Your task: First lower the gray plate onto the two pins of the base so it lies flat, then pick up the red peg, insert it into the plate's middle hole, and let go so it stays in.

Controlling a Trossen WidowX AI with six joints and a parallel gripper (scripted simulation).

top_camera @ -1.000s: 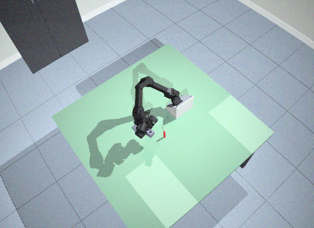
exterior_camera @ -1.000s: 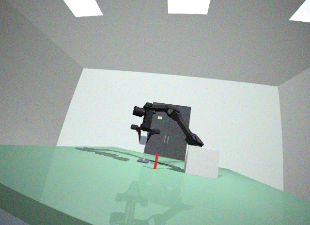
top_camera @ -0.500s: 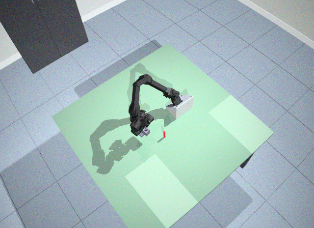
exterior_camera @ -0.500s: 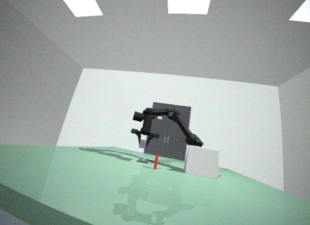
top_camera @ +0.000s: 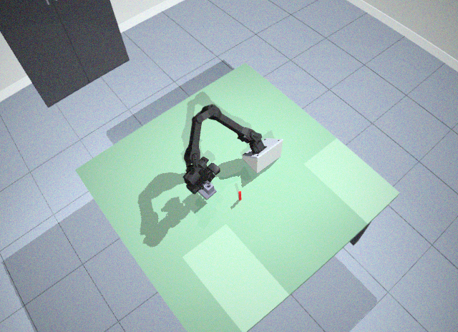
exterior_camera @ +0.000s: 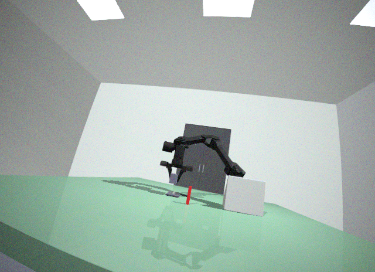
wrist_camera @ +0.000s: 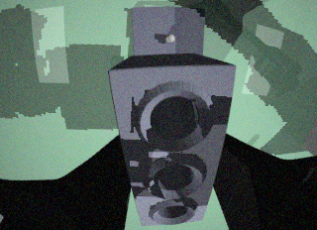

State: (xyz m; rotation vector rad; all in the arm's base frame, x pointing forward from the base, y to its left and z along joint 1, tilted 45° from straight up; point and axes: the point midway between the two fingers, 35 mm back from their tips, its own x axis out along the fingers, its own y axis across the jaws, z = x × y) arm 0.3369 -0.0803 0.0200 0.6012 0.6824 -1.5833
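Right now the red peg is 10 cm behind my gripper tip, 16 cm to the left of it and 4 cm below it. From my gripper tip the other things lie so: gray plate: 3 cm above.
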